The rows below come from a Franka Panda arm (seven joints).
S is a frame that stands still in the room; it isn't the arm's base.
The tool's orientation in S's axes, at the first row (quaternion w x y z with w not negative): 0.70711, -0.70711, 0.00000, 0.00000
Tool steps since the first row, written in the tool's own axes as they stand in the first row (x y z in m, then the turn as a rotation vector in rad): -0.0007, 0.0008, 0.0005, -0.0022, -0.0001, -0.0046; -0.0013, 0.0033, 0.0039, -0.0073, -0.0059, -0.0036; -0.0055, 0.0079, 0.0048, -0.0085, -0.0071, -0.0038; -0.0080, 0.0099, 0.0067, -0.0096, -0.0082, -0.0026; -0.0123, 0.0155, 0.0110, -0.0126, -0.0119, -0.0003; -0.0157, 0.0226, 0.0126, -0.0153, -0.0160, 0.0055; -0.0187, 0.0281, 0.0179, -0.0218, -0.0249, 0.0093; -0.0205, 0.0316, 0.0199, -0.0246, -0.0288, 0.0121; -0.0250, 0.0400, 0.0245, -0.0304, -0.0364, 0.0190
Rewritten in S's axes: -0.0007, 0.0005, -0.0008, -0.0022, -0.0046, 0.0001; -0.0013, 0.0039, -0.0033, -0.0073, -0.0036, 0.0059; -0.0055, 0.0048, -0.0079, -0.0085, -0.0038, 0.0071; -0.0080, 0.0067, -0.0099, -0.0096, -0.0026, 0.0082; -0.0123, 0.0110, -0.0155, -0.0126, -0.0003, 0.0119; -0.0157, 0.0126, -0.0226, -0.0153, 0.0055, 0.0160; -0.0187, 0.0179, -0.0281, -0.0218, 0.0093, 0.0249; -0.0205, 0.0199, -0.0316, -0.0246, 0.0121, 0.0288; -0.0250, 0.0245, -0.0400, -0.0304, 0.0190, 0.0364
